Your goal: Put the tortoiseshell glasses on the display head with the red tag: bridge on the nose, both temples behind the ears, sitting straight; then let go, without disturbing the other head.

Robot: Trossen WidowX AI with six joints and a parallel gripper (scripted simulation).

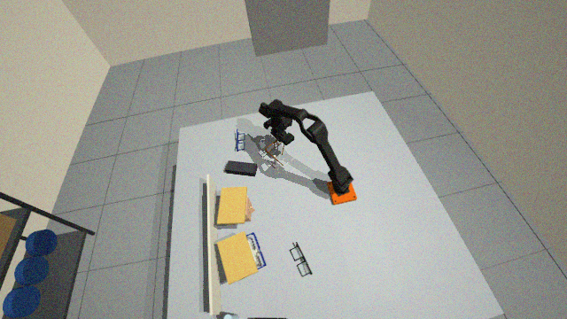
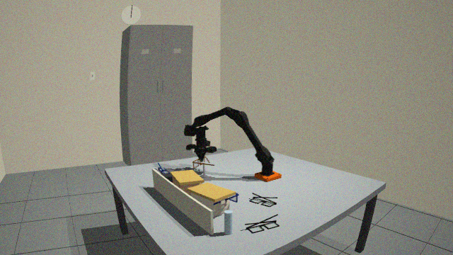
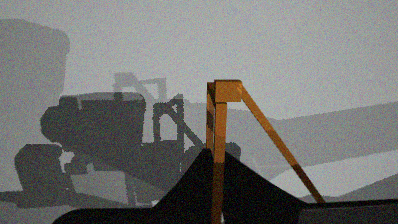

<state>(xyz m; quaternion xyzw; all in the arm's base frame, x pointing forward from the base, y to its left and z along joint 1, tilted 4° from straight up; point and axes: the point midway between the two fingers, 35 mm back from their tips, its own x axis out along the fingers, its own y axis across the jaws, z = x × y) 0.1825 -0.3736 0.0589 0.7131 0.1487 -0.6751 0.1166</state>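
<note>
Right now the dark case is 250 mm ahead of my gripper tip, 60 mm to the left of it and 40 mm below it. From my gripper tip the other things lie so: white board 450 mm ahead, 390 mm to the left.
</note>
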